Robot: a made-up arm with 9 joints. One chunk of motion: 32 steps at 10 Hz.
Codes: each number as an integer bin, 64 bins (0 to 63) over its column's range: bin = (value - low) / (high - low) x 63, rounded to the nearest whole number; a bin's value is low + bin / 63 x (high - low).
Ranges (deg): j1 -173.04..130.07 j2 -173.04..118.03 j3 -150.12..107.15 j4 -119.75..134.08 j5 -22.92..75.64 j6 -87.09..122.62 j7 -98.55..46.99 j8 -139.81..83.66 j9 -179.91..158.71
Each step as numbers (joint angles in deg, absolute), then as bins.
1 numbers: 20.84 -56.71 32.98 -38.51 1.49 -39.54 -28.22 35.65 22.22
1 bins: 40 25 45 20 16 14 30 49 38
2 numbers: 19.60 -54.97 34.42 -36.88 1.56 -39.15 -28.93 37.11 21.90
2 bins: 40 26 45 21 16 14 30 50 38
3 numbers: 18.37 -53.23 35.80 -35.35 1.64 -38.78 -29.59 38.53 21.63
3 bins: 40 26 46 21 16 15 30 50 37
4 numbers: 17.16 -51.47 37.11 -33.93 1.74 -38.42 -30.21 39.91 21.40
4 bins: 40 26 46 21 16 15 30 51 37
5 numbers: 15.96 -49.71 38.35 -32.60 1.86 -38.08 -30.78 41.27 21.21
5 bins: 39 27 46 22 16 15 29 51 37
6 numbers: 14.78 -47.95 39.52 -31.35 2.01 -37.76 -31.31 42.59 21.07
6 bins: 39 27 46 22 16 15 29 51 37
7 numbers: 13.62 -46.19 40.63 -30.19 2.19 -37.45 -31.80 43.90 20.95
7 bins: 39 27 47 22 16 15 29 52 37
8 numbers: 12.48 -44.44 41.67 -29.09 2.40 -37.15 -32.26 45.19 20.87
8 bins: 39 28 47 23 16 15 29 52 37
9 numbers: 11.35 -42.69 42.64 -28.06 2.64 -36.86 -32.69 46.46 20.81
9 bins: 38 28 47 23 16 15 29 53 37
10 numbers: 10.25 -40.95 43.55 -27.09 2.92 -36.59 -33.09 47.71 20.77
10 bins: 38 29 47 23 17 15 28 53 37
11 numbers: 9.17 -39.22 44.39 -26.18 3.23 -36.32 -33.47 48.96 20.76
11 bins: 38 29 48 23 17 15 28 53 37
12 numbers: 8.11 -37.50 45.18 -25.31 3.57 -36.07 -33.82 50.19 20.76
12 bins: 38 29 48 23 17 15 28 54 37
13 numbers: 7.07 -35.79 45.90 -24.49 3.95 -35.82 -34.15 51.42 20.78
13 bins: 37 30 48 24 17 15 28 54 37
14 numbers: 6.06 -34.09 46.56 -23.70 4.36 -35.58 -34.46 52.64 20.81
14 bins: 37 30 48 24 17 15 28 54 37
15 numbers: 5.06 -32.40 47.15 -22.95 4.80 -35.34 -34.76 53.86 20.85
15 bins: 37 30 48 24 18 16 28 55 37
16 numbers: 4.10 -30.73 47.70 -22.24 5.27 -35.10 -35.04 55.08 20.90
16 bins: 37 31 48 24 18 16 27 55 37
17 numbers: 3.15 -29.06 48.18 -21.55 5.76 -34.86 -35.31 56.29 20.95
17 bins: 37 31 49 24 18 16 27 55 37
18 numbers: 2.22 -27.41 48.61 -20.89 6.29 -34.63 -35.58 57.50 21.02
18 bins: 36 32 49 25 19 16 27 56 37
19 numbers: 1.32 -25.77 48.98 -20.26 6.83 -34.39 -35.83 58.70 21.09
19 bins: 36 32 49 25 19 16 27 56 37
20 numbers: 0.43 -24.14 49.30 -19.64 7.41 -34.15 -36.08 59.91 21.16
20 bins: 36 32 49 25 19 16 27 56 37
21 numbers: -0.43 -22.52 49.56 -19.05 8.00 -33.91 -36.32 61.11 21.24
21 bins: 36 33 49 25 20 16 27 57 37
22 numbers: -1.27 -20.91 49.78 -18.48 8.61 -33.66 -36.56 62.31 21.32
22 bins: 36 33 49 25 20 16 27 57 37
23 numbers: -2.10 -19.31 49.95 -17.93 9.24 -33.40 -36.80 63.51 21.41
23 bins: 36 33 49 25 21 16 27 57 37
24 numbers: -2.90 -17.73 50.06 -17.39 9.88 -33.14 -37.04 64.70 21.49
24 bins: 35 34 49 25 21 16 27 58 37
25 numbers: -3.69 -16.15 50.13 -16.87 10.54 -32.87 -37.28 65.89 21.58
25 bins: 35 34 49 26 21 16 27 58 37
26 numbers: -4.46 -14.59 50.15 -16.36 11.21 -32.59 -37.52 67.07 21.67
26 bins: 35 34 49 26 22 16 26 58 38
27 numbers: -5.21 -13.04 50.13 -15.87 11.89 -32.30 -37.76 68.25 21.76
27 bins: 35 35 49 26 22 16 26 59 38
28 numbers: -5.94 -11.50 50.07 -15.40 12.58 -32.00 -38.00 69.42 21.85
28 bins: 35 35 49 26 23 17 26 59 38
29 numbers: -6.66 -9.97 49.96 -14.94 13.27 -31.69 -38.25 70.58 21.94
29 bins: 35 35 49 26 23 17 26 59 38
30 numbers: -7.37 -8.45 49.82 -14.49 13.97 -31.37 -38.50 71.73 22.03
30 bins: 34 36 49 26 24 17 26 60 38
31 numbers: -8.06 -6.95 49.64 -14.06 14.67 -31.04 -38.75 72.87 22.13
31 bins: 34 36 49 26 24 17 26 60 38
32 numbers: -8.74 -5.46 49.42 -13.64 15.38 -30.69 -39.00 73.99 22.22
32 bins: 34 36 49 26 24 17 26 60 38
